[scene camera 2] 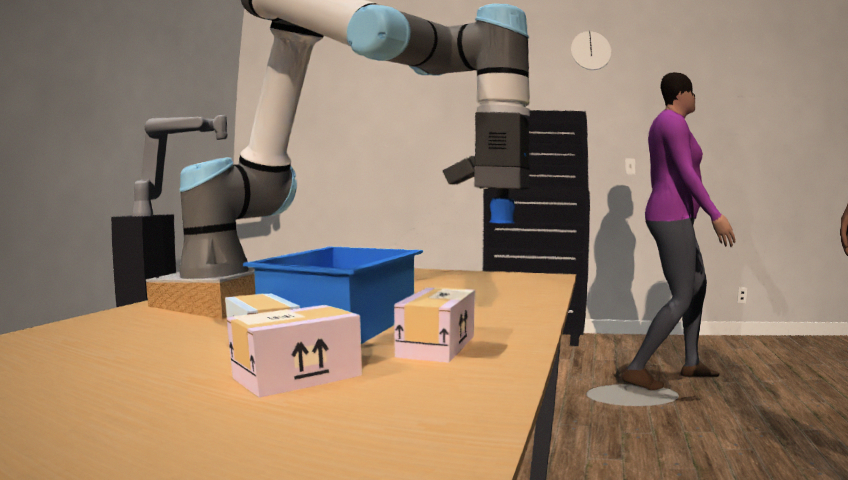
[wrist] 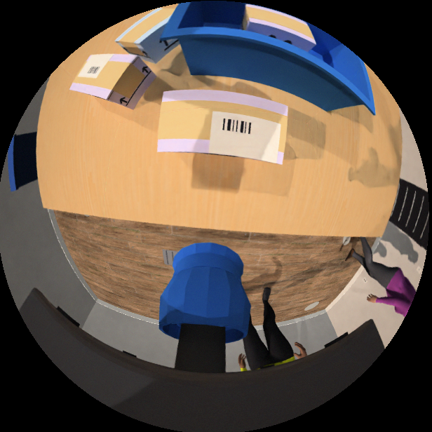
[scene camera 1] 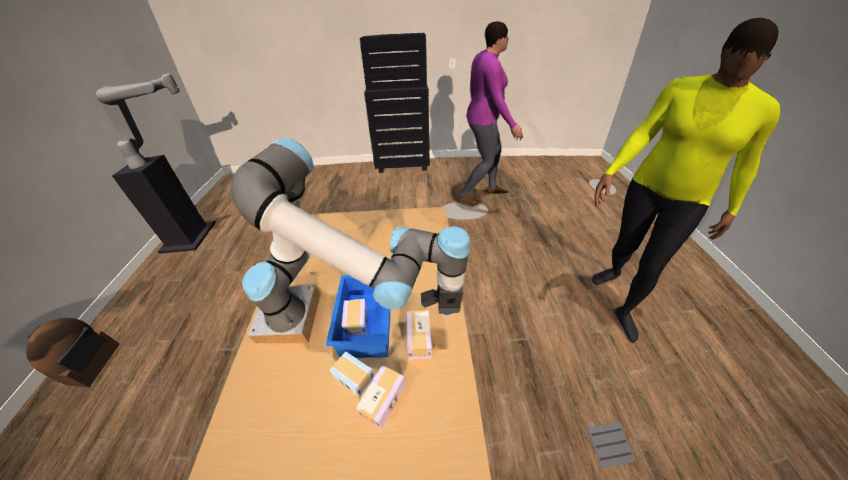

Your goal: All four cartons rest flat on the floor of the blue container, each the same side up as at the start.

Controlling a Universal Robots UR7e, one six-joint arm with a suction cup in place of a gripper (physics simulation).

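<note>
The blue container stands on the table. One pink-edged carton sits inside it, its base hidden; the walls hide it in scene camera 2. A pink carton stands beside the container, arrows up. Another pink carton stands at the front, arrows up, close to a light-blue-edged carton. My suction gripper points down, open and holding nothing, above the table near its right edge, higher than the cartons.
The arm's base block stands left of the container. A person in purple is beyond the table's far end, near a black cabinet. A person in yellow stands to the right.
</note>
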